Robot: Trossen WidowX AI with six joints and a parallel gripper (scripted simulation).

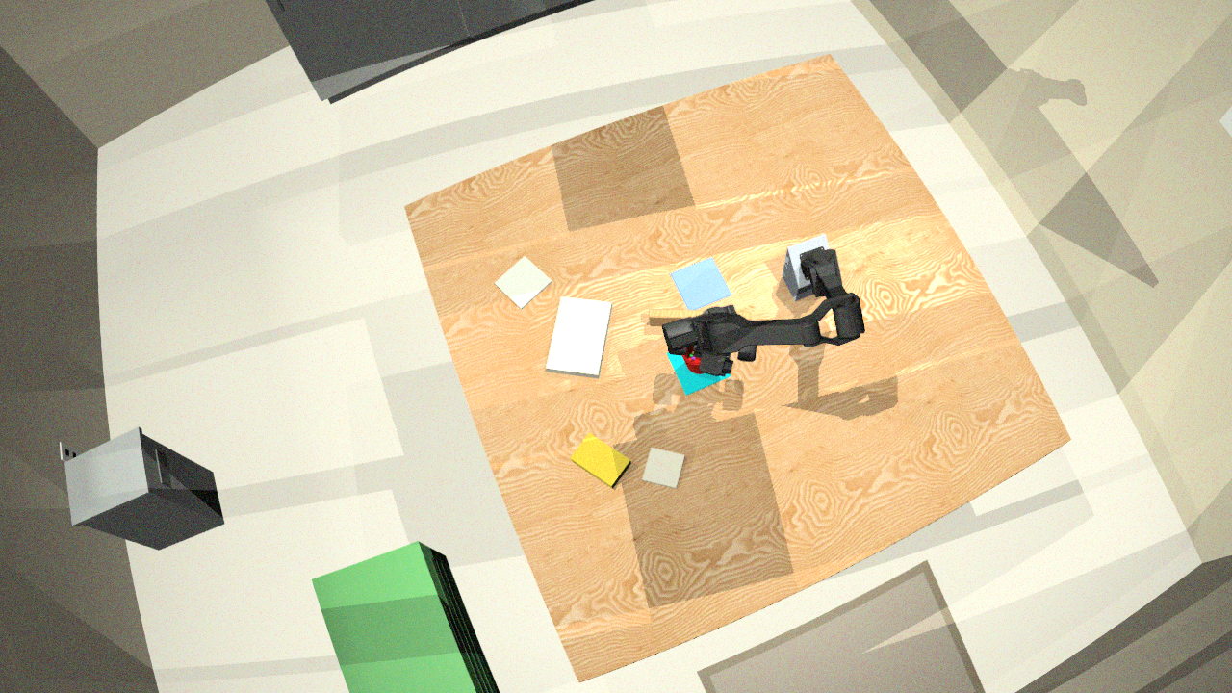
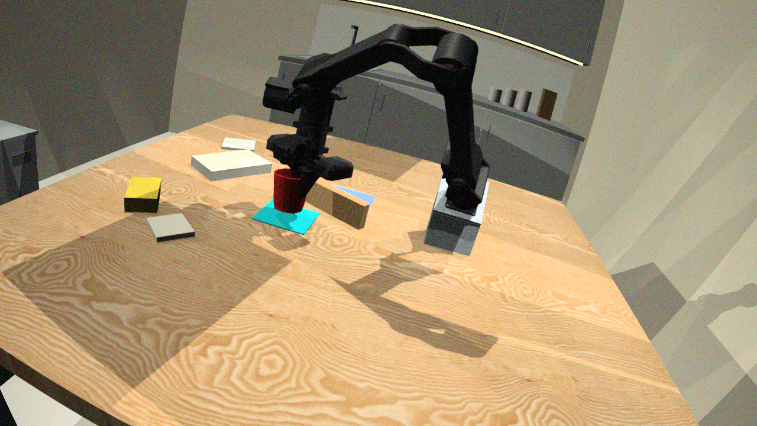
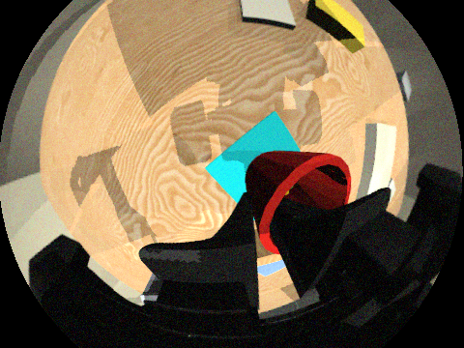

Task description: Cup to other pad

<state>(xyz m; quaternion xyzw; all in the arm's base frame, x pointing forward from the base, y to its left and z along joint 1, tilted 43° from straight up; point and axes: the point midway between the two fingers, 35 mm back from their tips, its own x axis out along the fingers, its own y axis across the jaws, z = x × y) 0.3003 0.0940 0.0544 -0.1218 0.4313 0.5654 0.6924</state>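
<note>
The cyan pad is 3 cm ahead of my gripper tip, 1 cm to the right of it and 6 cm below it. Also, from my gripper tip: red cup 3 cm ahead, 2 cm to the right; then low wooden wall 2 cm behind, 11 cm to the right, 4 cm below; then pale blue pad 6 cm behind, 20 cm to the right, 6 cm below.
</note>
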